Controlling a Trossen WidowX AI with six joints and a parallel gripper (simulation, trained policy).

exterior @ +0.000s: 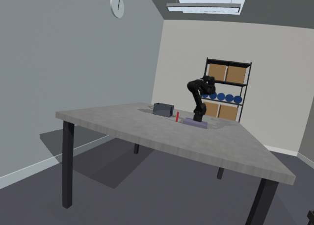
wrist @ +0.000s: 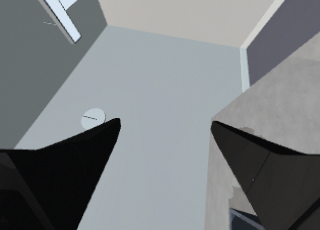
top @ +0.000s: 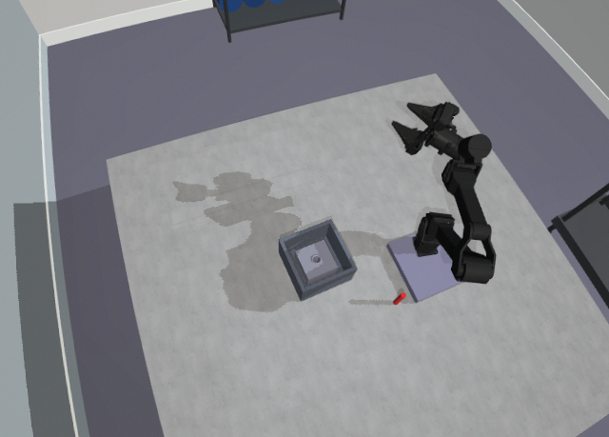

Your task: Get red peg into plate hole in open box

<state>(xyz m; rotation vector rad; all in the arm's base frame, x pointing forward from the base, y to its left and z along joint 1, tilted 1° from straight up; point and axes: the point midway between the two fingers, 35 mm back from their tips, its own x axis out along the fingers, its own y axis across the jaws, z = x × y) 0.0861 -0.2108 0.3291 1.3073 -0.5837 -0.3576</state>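
My gripper tip is now 38 cm to the right of the red peg, 32 cm above it and 2 cm short of it. Also, from my gripper tip: box 33 cm below, 24 cm to the left, 23 cm ahead; plate 31 cm below, 24 cm to the left, 23 cm ahead.
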